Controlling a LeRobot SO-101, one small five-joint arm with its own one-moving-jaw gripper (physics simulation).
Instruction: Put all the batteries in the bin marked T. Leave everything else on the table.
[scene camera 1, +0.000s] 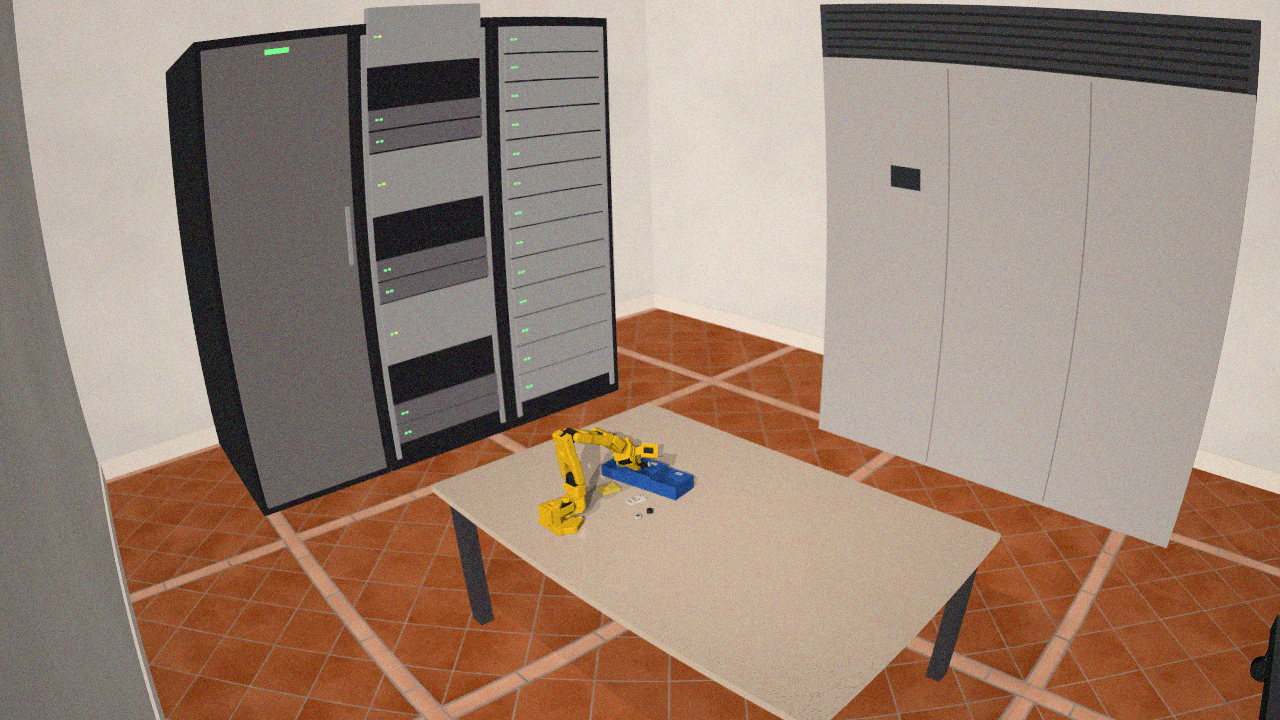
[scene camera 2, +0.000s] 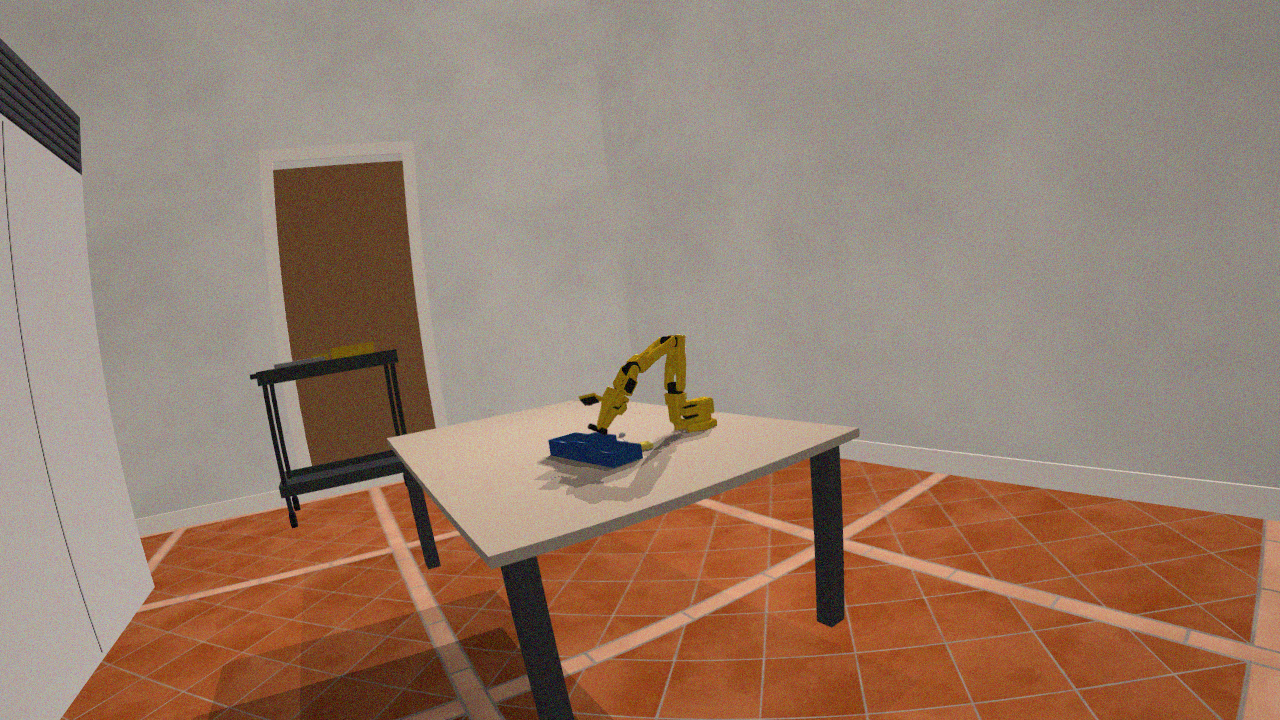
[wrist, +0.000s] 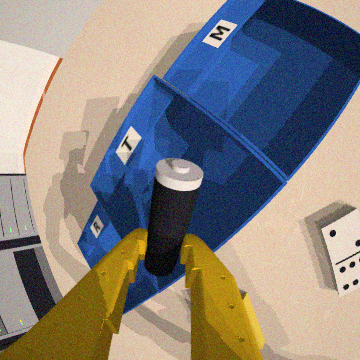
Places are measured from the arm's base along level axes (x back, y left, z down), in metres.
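Pixels of known places: hand at its tool point: (scene camera 1: 639, 463) (scene camera 2: 599, 427) (wrist: 146, 240); arm's base at its link origin: (scene camera 1: 568, 521) (scene camera 2: 689, 428).
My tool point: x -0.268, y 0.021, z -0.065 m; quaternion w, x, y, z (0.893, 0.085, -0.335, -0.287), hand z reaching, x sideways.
Note:
For each thing: its middle in the pictures, then the offset to it from my tool point. "spot": a spot on its surface instead. Level surfaces: height alone.
- black battery with a pale grey end, body centre: (wrist: 167, 225) (scene camera 2: 597, 429) dx -0.001, dy -0.009, dz +0.004 m
- compartment marked T at the middle of its body: (wrist: 178, 183) (scene camera 2: 592, 447) (scene camera 1: 646, 474) dx -0.023, dy -0.003, dz +0.042 m
- compartment marked R at a spot on its surface: (wrist: 97, 226) spot: dx -0.040, dy +0.083, dz +0.037 m
- compartment marked M at a spot on its surface: (wrist: 220, 33) spot: dx -0.068, dy -0.080, dz +0.030 m
- white domino at the middle of its body: (wrist: 348, 254) (scene camera 1: 635, 500) dx +0.072, dy -0.062, dz +0.062 m
- yellow block at the middle of its body: (wrist: 231, 325) (scene camera 2: 640, 446) (scene camera 1: 608, 488) dx +0.083, dy +0.033, dz +0.060 m
- small black nut at the middle of its body: (scene camera 1: 649, 510) dx +0.087, dy -0.130, dz +0.061 m
- small grey piece at the middle of its body: (scene camera 1: 638, 516) dx +0.128, dy -0.130, dz +0.061 m
- table at its surface level: dz +0.065 m
A black battery with a pale grey end (wrist: 172, 220) is pressed between the two yellow jaws of my gripper (wrist: 164, 247), so the gripper is shut on it. In the wrist view the battery's pale end shows over the compartment marked T (wrist: 128, 145), the middle one of the blue bin block (scene camera 1: 662, 484) (scene camera 2: 595, 450). In the second scene view the battery (scene camera 2: 597, 428) shows as a small dark shape just above the block. The jaws hide part of the compartment marked R (wrist: 97, 226). Whether the T compartment holds anything is too shadowed to tell.
The compartment marked M (wrist: 220, 33) adjoins T. A white domino (wrist: 345, 255) (scene camera 1: 636, 499) lies beside the block. A yellow block (scene camera 1: 609, 488) (scene camera 2: 646, 445) lies near the arm, and a small black nut (scene camera 1: 649, 510) and a small grey piece (scene camera 1: 638, 515) lie on the table (scene camera 1: 760, 582).

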